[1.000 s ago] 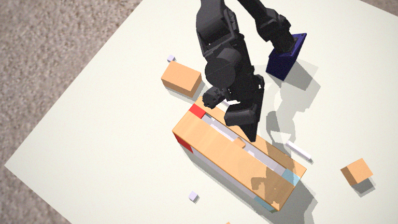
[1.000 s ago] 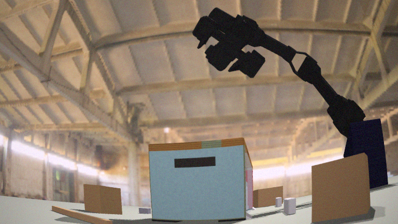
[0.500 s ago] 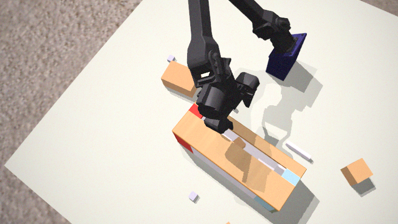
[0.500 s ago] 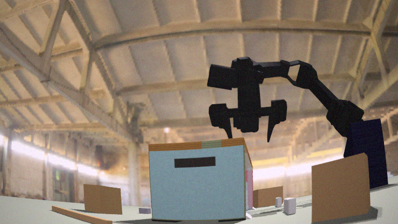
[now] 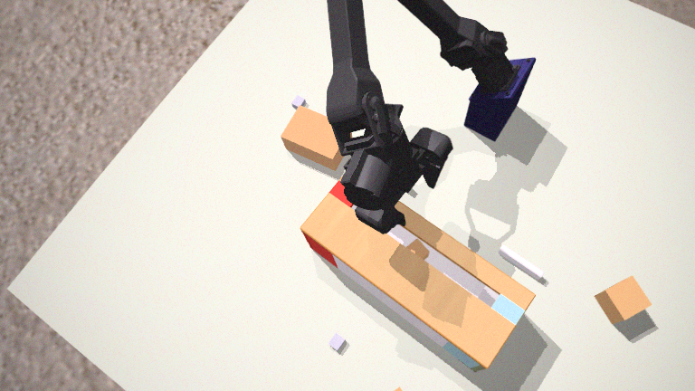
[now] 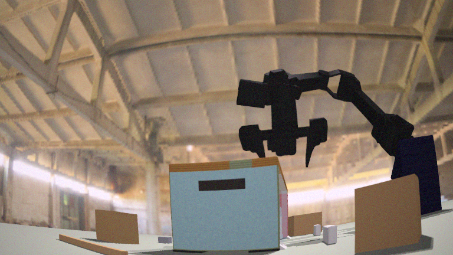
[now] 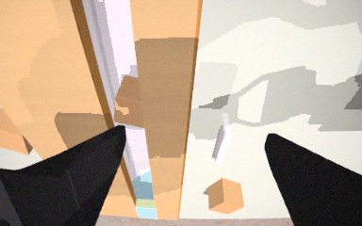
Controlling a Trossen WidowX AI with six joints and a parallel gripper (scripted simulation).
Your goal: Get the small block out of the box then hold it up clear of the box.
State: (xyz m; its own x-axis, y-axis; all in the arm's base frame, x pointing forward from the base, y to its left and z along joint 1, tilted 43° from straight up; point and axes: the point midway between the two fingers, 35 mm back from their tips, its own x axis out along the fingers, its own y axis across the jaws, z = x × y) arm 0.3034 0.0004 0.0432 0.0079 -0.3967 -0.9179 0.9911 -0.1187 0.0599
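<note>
Now: gripper tip 60 mm short of the block, 30 mm to the right of it and 70 mm above it. Round my gripper tip: long box (40 mm ahead, 50 mm to the left, 90 mm below).
</note>
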